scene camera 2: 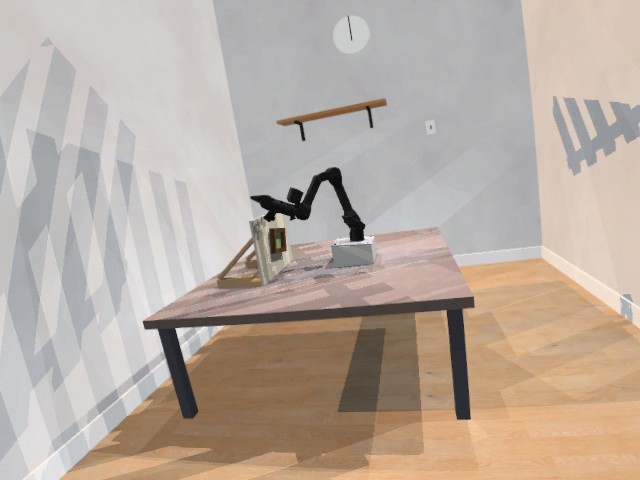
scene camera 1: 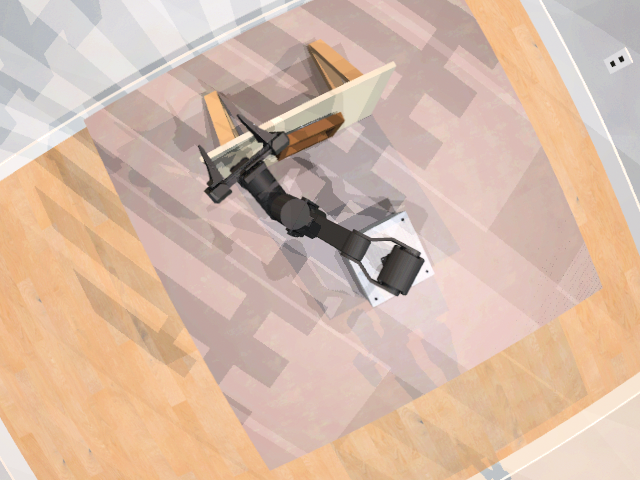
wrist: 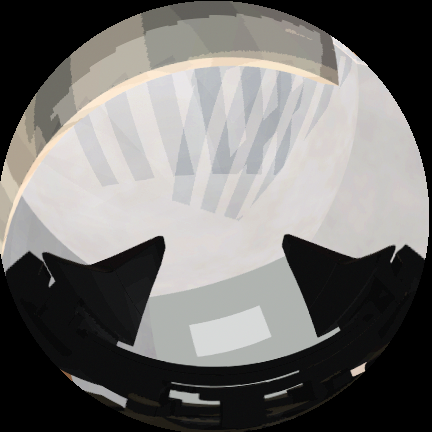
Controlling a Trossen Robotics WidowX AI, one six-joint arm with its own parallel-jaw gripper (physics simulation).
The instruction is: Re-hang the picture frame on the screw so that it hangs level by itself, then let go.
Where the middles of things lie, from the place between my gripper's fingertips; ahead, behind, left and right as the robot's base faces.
I see my gripper 170 mm to the left of the brown picture frame (scene camera 1: 318, 131) and 250 mm above it. Round my hand: cream board (scene camera 1: 356, 100) 30 mm ahead, 160 mm to the right, 260 mm below; then wooden stand (scene camera 1: 332, 79) 160 mm ahead, 140 mm to the right, 290 mm below.
